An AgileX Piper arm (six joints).
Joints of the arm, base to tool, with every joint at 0 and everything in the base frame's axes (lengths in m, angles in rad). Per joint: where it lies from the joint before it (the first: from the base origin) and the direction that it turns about. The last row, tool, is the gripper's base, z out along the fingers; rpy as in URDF.
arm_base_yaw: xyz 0 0 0.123 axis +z
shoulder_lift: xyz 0 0 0 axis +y
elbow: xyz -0.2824 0 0.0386 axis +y
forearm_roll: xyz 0.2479 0 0.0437 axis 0.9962 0 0.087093
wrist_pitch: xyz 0 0 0 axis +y
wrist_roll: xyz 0.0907 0 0.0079 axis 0.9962 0 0.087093
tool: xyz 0 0 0 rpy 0 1.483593 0
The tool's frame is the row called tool.
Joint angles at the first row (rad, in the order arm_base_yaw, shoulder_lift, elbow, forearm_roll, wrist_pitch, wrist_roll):
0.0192, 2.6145, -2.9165, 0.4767, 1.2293, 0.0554
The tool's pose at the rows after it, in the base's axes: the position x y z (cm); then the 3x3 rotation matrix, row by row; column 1 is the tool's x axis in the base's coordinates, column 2 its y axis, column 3 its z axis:
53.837, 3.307, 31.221; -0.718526, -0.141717, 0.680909; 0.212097, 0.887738, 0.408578; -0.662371, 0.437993, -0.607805
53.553, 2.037, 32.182; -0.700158, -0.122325, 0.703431; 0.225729, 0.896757, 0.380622; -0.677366, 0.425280, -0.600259
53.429, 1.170, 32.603; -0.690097, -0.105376, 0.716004; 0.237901, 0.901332, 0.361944; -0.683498, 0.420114, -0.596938
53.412, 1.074, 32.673; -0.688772, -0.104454, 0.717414; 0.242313, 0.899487, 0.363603; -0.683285, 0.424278, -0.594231
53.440, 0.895, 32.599; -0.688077, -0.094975, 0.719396; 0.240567, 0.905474, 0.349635; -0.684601, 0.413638, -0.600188
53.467, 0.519, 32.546; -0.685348, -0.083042, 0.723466; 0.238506, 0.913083, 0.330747; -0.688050, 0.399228, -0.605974
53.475, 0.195, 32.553; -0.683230, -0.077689, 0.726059; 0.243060, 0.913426, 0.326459; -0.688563, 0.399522, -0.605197
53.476, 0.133, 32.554; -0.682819, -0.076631, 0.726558; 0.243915, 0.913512, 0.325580; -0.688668, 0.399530, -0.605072
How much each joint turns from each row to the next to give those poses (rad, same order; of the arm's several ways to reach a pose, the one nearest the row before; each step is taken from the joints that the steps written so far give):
-0.0279, -0.0195, -0.0501, -0.0207, -0.0033, 0.0085
-0.0216, -0.0187, -0.0003, -0.0149, -0.0001, 0.0030
-0.0150, -0.0084, 0.0001, -0.0090, -0.0010, 0.0045
-0.0024, -0.0010, 0.0001, 0.0041, -0.0009, 0.0015
-0.0011, 0.0001, 0.0007, -0.0153, 0.0001, 0.0020
-0.0043, 0.0000, 0.0001, -0.0180, -0.0003, 0.0000
-0.0061, -0.0001, 0.0002, 0.0003, -0.0011, -0.0001
-0.0012, 0.0001, -0.0002, 0.0000, -0.0001, 0.0001

